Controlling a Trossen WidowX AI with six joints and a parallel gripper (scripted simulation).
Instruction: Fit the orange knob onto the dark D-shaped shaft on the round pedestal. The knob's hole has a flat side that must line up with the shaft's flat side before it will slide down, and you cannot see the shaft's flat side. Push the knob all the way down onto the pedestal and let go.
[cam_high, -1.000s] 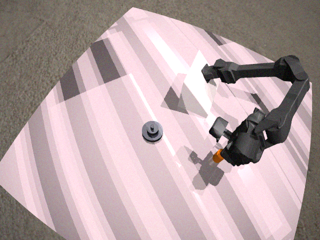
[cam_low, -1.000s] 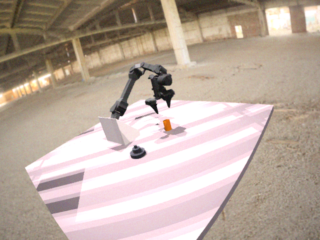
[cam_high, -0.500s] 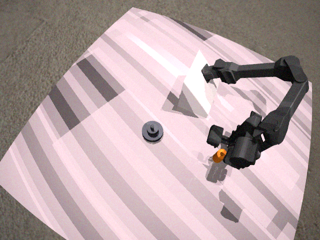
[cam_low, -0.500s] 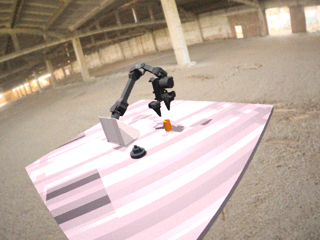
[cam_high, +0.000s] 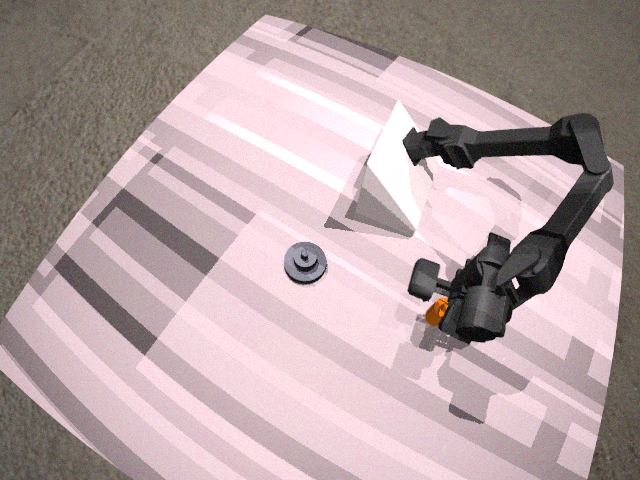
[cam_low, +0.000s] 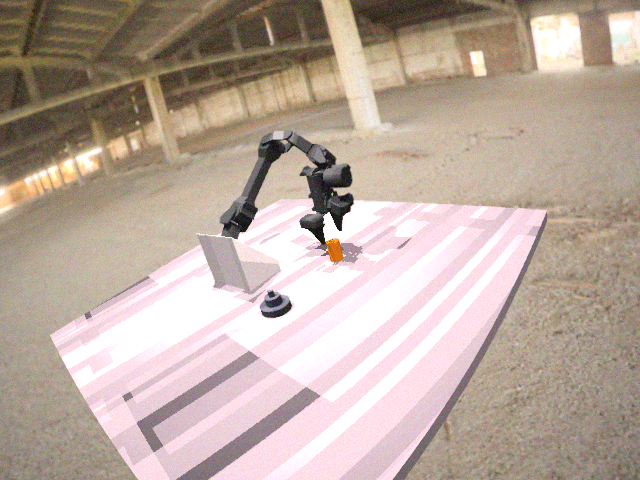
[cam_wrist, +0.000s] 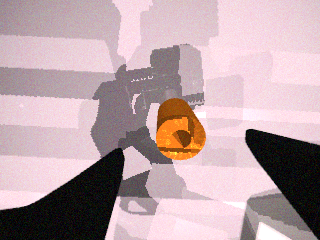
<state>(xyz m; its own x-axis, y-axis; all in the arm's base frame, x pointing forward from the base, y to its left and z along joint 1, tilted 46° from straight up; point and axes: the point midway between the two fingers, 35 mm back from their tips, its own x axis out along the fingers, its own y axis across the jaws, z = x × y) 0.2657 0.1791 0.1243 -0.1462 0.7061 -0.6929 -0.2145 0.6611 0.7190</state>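
The orange knob is 4 cm below my gripper tip. Also, from my gripper tip: pedestal with D-shaped shaft 5 cm ahead, 28 cm to the right, 4 cm below.
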